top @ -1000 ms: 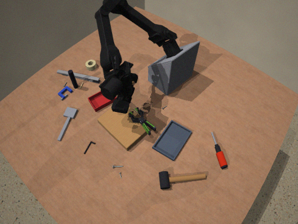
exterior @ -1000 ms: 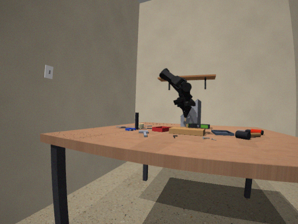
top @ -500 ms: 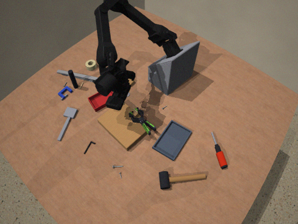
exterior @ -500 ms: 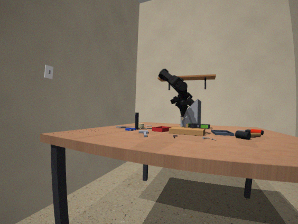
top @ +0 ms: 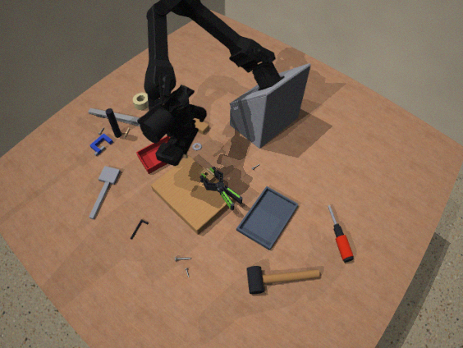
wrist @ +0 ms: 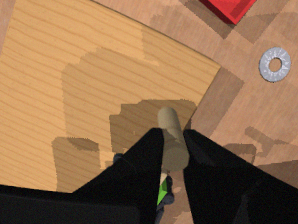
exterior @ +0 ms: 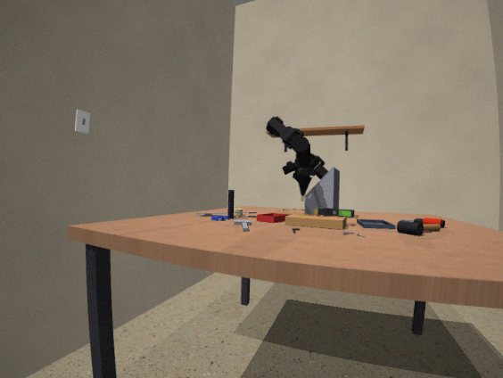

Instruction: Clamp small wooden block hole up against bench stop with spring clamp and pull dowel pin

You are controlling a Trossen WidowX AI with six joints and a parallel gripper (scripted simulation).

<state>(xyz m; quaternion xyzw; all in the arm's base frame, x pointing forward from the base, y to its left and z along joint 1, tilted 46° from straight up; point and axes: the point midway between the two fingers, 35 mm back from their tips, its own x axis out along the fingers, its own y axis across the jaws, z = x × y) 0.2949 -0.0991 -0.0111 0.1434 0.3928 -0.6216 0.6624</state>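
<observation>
Now: hand 20 mm short of the red tray, 110 mm to the left of it and 130 mm above it. From my hand the other things lie so: small wooden block: 10 mm behind, 70 mm to the left, 100 mm below; bench stop: 20 mm behind, 70 mm to the left, 100 mm below; dowel pin: 40 mm below.
</observation>
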